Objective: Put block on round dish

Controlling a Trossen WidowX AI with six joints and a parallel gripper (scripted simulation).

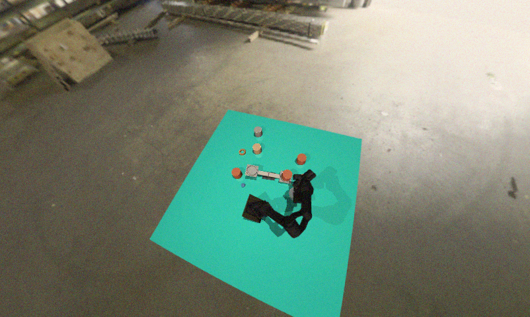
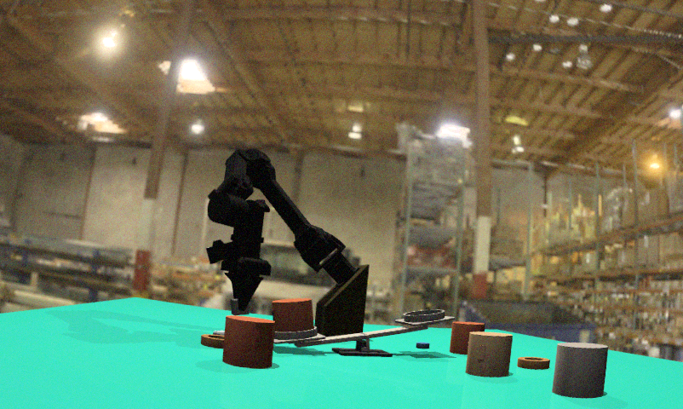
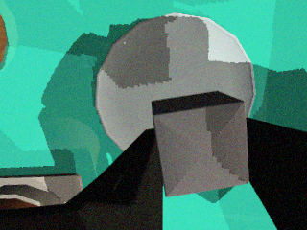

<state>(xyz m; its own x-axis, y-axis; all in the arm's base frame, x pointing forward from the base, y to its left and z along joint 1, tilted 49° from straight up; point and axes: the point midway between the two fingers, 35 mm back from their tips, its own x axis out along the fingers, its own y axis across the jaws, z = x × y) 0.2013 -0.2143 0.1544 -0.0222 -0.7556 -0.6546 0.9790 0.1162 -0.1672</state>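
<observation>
Right now the pale round dish is 50 mm below my gripper tip. Also, from my gripper tip: small balance (230 mm to the left, 90 mm ahead, 20 mm below); grey block (10 mm above); small blue disc (400 mm to the left, 50 mm below, 40 mm behind).
</observation>
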